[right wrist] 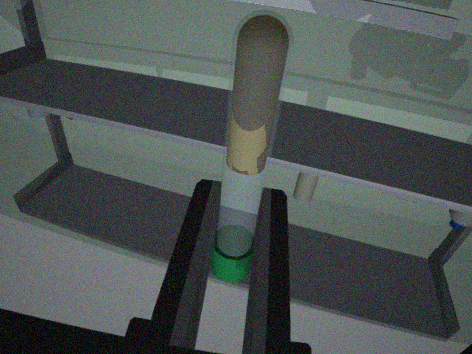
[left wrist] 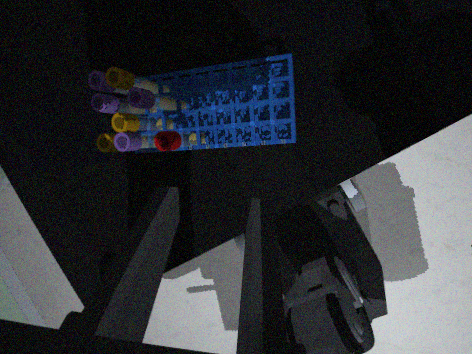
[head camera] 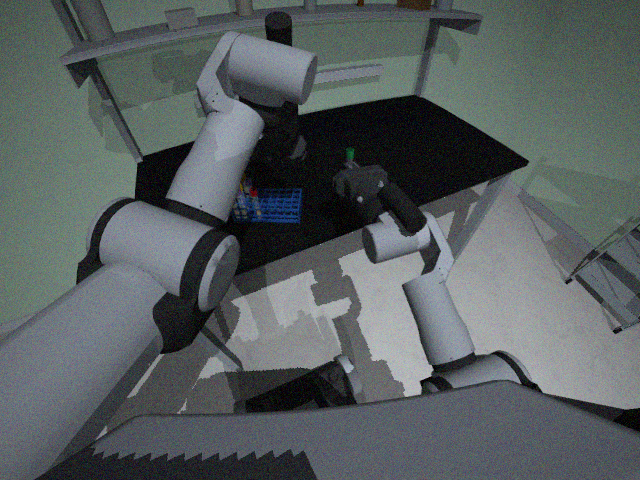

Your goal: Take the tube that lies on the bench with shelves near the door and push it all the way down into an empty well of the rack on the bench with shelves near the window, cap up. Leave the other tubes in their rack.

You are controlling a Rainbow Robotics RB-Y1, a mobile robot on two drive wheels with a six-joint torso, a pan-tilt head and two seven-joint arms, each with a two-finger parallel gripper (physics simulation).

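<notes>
A clear tube with a green cap is held between the fingers of my right gripper, which is shut on it near its capped end. In the right wrist view the rounded end points up and away from the fingers. The blue rack stands on the black bench. Tubes with red, yellow and purple caps stand at its left end; wells at its right end are empty. My left gripper is partly open and empty; its fingertips show below the rack in the left wrist view.
A shelf with a box and other items runs above the back of the bench. My left arm hides part of the rack's left side. A glass-sided cart or frame stands on the floor at the far right of the head view.
</notes>
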